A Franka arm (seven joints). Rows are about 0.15 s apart.
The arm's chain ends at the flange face. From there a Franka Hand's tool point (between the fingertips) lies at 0.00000 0.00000 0.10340 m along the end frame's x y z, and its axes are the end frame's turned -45 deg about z.
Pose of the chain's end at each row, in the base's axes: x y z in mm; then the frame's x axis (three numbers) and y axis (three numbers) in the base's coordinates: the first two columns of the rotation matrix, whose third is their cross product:
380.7, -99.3, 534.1, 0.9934, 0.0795, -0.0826, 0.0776, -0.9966, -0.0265
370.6, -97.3, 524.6, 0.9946, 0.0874, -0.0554, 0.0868, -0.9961, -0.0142
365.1, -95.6, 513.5, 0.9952, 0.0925, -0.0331, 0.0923, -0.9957, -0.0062
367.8, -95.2, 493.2, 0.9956, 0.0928, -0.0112, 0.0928, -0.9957, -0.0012
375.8, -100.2, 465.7, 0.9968, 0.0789, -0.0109, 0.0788, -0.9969, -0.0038
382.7, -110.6, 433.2, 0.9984, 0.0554, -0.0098, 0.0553, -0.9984, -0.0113
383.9, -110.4, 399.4, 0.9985, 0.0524, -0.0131, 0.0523, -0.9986, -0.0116
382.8, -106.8, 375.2, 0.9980, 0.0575, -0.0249, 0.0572, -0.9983, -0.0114
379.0, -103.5, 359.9, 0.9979, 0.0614, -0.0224, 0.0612, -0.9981, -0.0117
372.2, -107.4, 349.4, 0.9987, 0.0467, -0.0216, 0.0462, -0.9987, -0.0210
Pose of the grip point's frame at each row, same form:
372.0, -97.2, 431.1, 0.6476, 0.7609, -0.0397, 0.7573, -0.6485, -0.0771
364.8, -96.3, 421.4, 0.6419, 0.7662, -0.0291, 0.7647, -0.6425, -0.0492
361.6, -95.3, 410.2, 0.6384, 0.7695, -0.0190, 0.7690, -0.6387, -0.0278
366.6, -95.2, 389.8, 0.6384, 0.7697, -0.0071, 0.7696, -0.6384, -0.0088
374.6, -99.9, 362.3, 0.6491, 0.7607, -0.0050, 0.7606, -0.6491, -0.0104
381.6, -109.5, 329.8, 0.6669, 0.7451, 0.0011, 0.7451, -0.6668, -0.0149
382.5, -109.3, 296.0, 0.6691, 0.7432, -0.0011, 0.7430, -0.6691, -0.0175
380.2, -105.8, 271.8, 0.6652, 0.7466, -0.0095, 0.7461, -0.6652, -0.0257
376.6, -102.4, 256.5, 0.6623, 0.7492, -0.0076, 0.7489, -0.6623, -0.0241
369.9, -105.3, 246.0, 0.6735, 0.7392, -0.0004, 0.7389, -0.6732, -0.0301

